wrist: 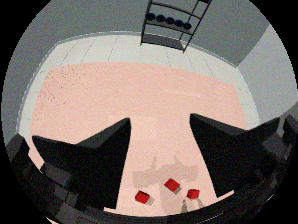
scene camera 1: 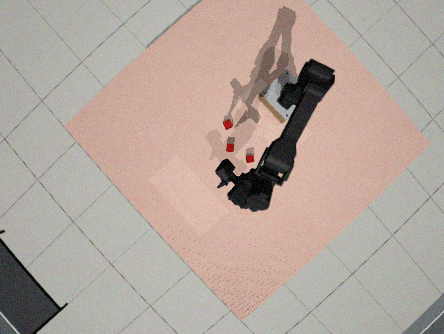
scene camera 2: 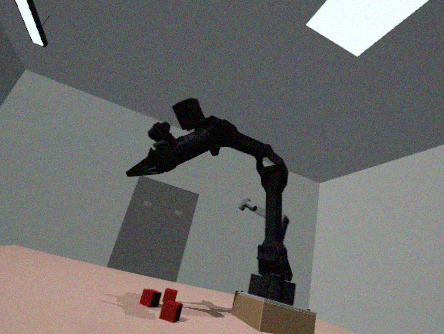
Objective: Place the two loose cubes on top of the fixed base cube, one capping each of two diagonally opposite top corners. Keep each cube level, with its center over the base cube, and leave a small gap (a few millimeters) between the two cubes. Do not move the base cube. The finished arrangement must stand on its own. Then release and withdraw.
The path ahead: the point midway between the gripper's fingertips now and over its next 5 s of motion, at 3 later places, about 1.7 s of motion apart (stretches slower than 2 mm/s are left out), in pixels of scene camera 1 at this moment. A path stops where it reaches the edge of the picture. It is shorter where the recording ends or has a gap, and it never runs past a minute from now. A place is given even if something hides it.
The gripper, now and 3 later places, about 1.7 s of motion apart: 223, 192; 228, 122; 227, 124; 231, 130
